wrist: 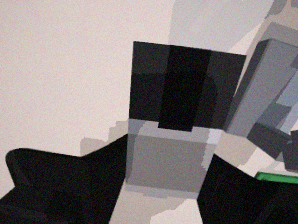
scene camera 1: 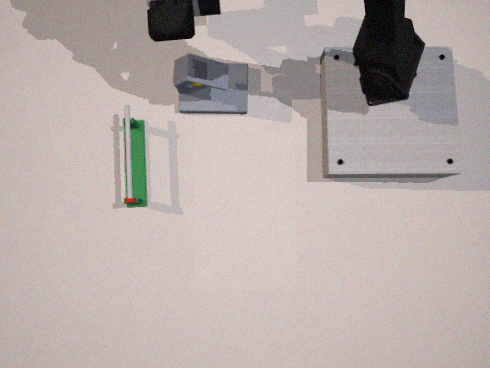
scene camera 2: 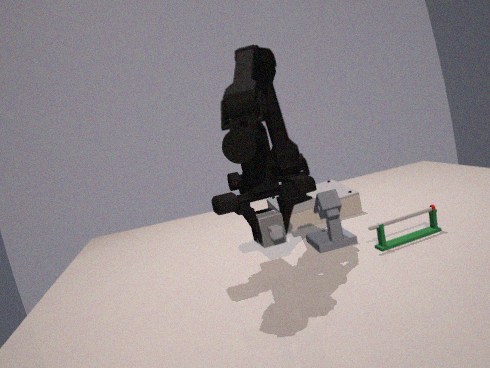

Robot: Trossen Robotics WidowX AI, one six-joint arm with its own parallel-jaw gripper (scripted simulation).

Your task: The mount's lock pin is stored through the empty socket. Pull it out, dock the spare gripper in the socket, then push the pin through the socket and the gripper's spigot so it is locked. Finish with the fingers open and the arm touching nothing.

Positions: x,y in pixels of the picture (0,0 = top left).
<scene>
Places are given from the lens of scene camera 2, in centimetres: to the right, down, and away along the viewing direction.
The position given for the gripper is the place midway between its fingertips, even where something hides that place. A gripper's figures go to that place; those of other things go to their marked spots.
gripper (scene camera 2: 273,238): 5, 10, 86
spare gripper (scene camera 2: 271,224): 5, 7, 84
</scene>
